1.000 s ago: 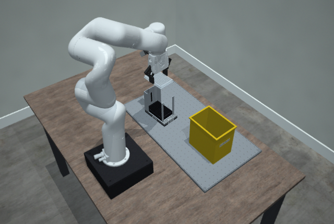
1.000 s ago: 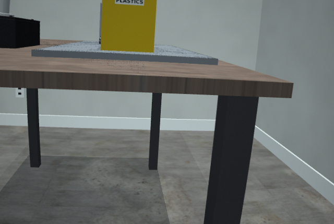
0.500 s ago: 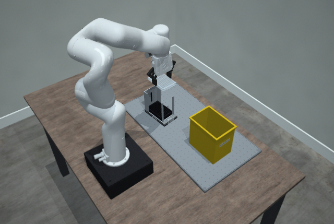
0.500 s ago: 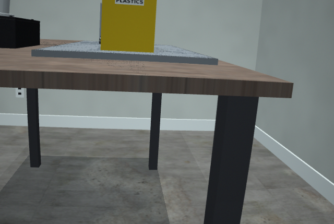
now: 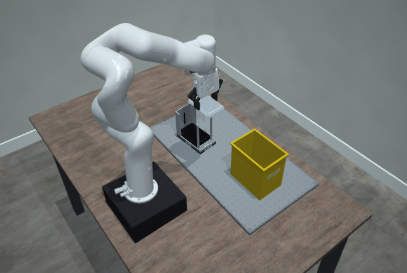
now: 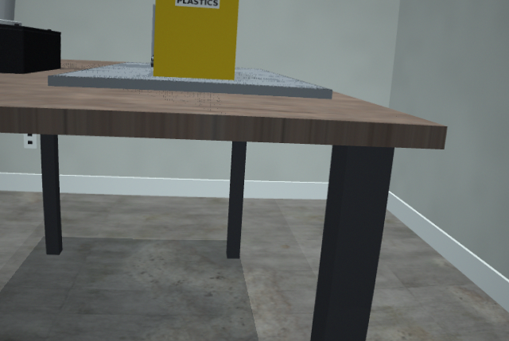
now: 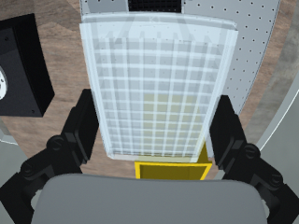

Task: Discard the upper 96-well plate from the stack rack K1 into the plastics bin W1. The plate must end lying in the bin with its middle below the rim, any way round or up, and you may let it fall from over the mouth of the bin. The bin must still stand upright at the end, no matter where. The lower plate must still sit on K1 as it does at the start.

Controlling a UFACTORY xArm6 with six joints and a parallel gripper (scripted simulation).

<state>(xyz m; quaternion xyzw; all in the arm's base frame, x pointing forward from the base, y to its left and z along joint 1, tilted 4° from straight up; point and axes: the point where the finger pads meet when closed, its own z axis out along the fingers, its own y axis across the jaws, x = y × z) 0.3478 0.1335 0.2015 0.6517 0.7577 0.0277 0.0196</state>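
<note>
Right now the yellow plastics bin W1 is 260 mm to the right of my hand, 160 mm below it and 80 mm ahead of it. Also, from my hand: black plate 230 mm below, 70 mm to the left, 20 mm behind; then white 96-well plate 10 mm below.
</note>
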